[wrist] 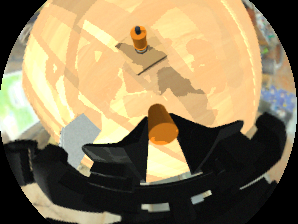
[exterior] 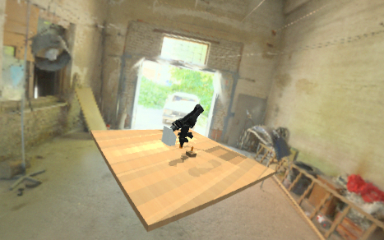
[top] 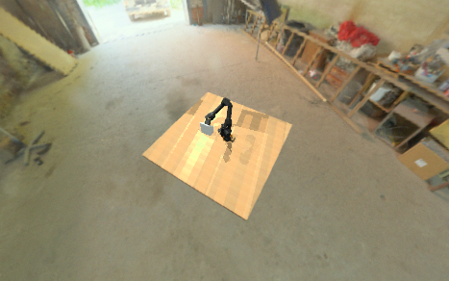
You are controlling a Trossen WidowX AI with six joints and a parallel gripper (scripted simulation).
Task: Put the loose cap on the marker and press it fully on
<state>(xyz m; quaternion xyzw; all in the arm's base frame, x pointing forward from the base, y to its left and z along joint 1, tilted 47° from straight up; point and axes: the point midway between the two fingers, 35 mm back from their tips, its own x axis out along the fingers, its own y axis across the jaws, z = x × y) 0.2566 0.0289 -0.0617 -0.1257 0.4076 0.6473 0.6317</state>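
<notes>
The holder block lies 100 mm to the left of my gripper tip, 70 mm below it and 30 mm ahead of it. Also, from my gripper tip: orange cap: 10 mm above.
</notes>
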